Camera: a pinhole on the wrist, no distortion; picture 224 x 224 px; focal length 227.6 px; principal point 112.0 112.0 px. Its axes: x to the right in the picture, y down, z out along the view. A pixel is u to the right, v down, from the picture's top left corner.
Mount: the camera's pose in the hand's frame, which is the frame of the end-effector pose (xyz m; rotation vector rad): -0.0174 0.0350 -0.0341 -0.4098 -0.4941 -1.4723
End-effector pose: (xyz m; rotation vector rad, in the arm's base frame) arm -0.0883 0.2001 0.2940 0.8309 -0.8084 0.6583
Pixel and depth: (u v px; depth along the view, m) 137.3 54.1 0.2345
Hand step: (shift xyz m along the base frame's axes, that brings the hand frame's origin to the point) -0.2161 -0.0913 0.0499
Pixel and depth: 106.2 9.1 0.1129
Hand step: -0.1342 -0.0122 -0.0024
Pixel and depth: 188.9 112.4 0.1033
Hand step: -0.0854 -0.0317 0.0347
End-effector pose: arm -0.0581 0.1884 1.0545 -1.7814 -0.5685 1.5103
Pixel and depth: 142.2 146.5 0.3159
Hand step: -0.2649 -0.0438 -0.1538
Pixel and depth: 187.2 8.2 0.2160
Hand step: -0.2140 -0.1053 0.0072
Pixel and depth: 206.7 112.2 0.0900
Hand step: -0.0707 -0.0353 -0.0290
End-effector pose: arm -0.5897 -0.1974 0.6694 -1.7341 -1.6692 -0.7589
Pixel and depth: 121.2 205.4 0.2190
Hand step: 0.1540 0.1537 -0.0636
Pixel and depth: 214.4 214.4 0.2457
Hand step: 0.0854 0.2295 -0.0957
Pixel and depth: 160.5 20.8 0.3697
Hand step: 0.1517 0.1121 -0.3509
